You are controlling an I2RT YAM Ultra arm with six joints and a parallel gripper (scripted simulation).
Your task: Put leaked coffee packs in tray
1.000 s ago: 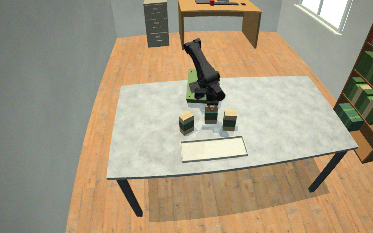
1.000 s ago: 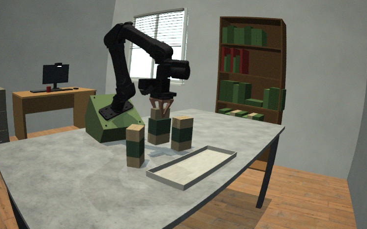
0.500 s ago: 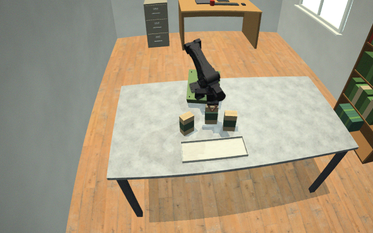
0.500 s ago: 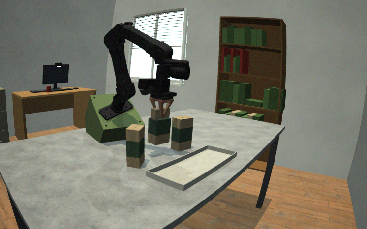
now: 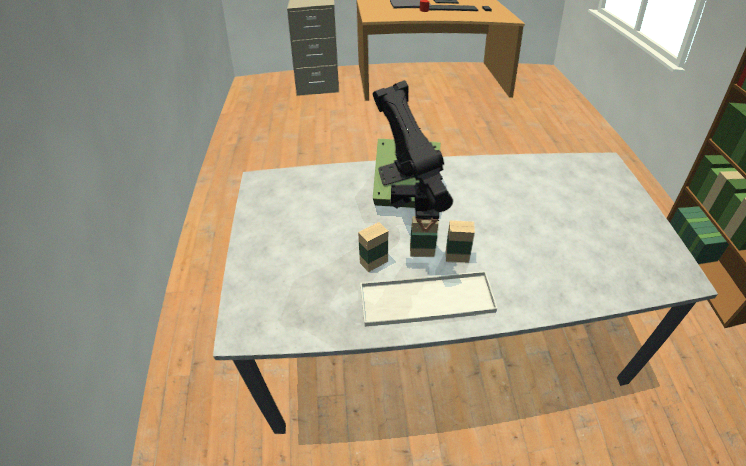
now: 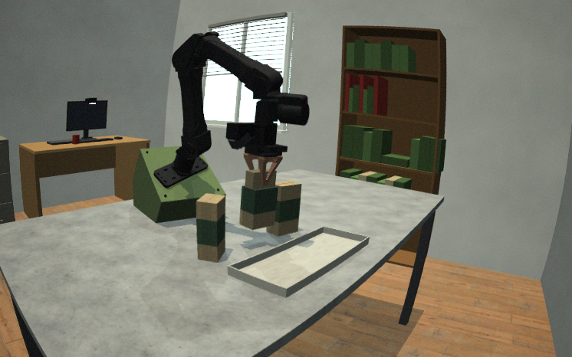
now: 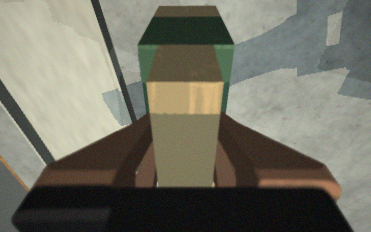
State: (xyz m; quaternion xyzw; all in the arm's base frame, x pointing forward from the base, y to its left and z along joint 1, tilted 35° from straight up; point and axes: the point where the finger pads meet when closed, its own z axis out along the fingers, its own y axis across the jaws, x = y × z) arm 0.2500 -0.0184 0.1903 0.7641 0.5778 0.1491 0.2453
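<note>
My gripper is now 15 cm short of the shallow tray, 4 cm to the left of it and 16 cm above it.
</note>
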